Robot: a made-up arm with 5 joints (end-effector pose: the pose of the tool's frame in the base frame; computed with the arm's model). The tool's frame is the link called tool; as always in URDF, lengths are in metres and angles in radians.
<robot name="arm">
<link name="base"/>
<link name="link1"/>
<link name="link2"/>
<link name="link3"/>
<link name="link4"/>
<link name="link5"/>
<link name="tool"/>
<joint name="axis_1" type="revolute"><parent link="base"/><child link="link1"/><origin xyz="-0.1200 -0.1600 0.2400" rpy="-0.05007 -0.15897 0.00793"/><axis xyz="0 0 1"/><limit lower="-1.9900" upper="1.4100" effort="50" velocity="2"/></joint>
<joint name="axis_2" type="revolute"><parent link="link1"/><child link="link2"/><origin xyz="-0.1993 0.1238 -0.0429" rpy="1.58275 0.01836 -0.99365"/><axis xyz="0 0 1"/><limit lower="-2.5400" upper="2.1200" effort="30" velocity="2.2"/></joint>
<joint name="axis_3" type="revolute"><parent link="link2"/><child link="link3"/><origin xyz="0.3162 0.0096 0.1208" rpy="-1.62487 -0.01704 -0.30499"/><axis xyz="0 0 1"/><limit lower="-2.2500" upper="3.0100" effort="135" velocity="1.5"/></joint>
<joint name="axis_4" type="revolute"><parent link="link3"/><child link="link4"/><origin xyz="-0.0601 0.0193 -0.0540" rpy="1.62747 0.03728 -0.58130"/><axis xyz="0 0 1"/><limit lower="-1.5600" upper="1.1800" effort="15" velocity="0.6"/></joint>
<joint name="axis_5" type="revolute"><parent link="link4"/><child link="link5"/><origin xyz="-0.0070 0.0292 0.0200" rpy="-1.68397 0.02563 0.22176"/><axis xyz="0 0 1"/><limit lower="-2.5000" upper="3.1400" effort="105" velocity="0.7"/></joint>
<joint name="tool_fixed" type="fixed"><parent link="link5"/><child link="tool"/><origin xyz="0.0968 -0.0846 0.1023" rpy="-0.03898 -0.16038 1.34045"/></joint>
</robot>
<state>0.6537 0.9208 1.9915 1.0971 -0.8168</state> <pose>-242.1 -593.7 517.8 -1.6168 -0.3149 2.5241</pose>
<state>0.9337 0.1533 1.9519 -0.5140 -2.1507</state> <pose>-1.5 -524.2 395.1 -0.3665 0.0921 0.5499</pose>
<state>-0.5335 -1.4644 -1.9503 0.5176 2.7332</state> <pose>-222.4 18.6 -345.9 2.2478 -0.1434 0.3400</pose>
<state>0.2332 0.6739 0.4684 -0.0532 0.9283</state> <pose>-285.6 -343.6 483.0 -0.5442 0.2079 1.3319</pose>
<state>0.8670 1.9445 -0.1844 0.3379 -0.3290</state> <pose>-581.9 -367.9 266.4 -3.1211 -0.9015 2.4297</pose>
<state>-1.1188 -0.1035 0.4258 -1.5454 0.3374</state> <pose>-403.7 -120.5 -48.9 1.8292 -0.2097 -0.7823</pose>
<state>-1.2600 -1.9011 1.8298 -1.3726 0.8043</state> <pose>105.4 245.7 -47.9 -1.8916 -0.2473 -2.1315</pose>
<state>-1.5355 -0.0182 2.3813 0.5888 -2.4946</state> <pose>-489.2 114.8 56.9 0.9563 -0.0550 -2.2050</pose>
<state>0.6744 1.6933 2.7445 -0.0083 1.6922</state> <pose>-567.2 -300.0 409.8 1.5204 -0.4581 -1.8949</pose>
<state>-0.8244 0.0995 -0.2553 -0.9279 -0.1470</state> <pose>-496.5 -142.4 169.8 0.8508 0.2750 -1.3245</pose>
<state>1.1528 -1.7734 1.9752 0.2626 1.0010</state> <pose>-187.6 -419.9 -172.4 -2.3166 -1.0482 -1.1001</pose>
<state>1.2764 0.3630 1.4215 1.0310 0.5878</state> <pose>-36.8 -484.7 456.9 -1.1625 0.4996 2.8714</pose>
